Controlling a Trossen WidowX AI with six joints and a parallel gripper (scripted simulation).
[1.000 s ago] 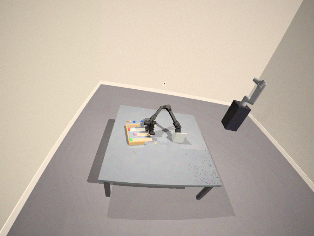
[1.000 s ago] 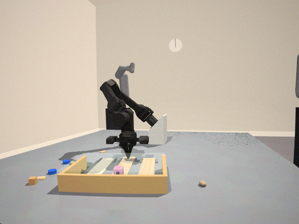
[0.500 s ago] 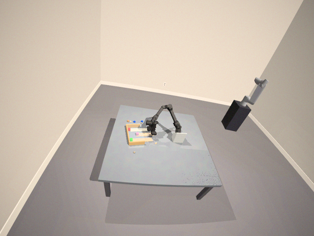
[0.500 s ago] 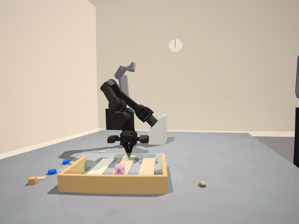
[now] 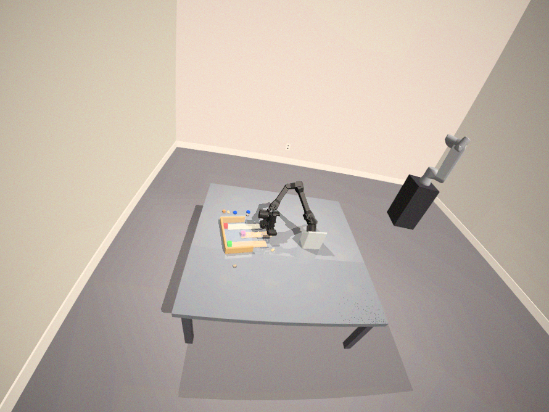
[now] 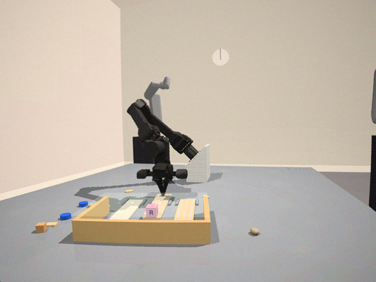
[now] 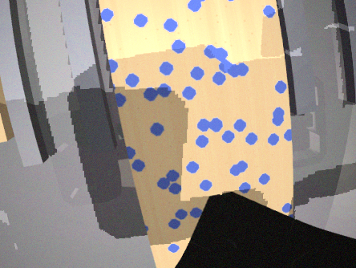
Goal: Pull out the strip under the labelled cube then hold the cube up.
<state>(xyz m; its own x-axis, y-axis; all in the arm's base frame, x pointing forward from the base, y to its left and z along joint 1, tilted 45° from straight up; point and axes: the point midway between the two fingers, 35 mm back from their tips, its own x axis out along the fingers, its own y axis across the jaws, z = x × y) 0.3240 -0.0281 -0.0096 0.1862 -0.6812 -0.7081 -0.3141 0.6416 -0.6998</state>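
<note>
Now: the dotted strip 9 cm ahead of my gripper tip and 3 cm to the left of it. The rest, counted from my gripper tip: small orange block 38 cm ahead, 16 cm to the right.
</note>
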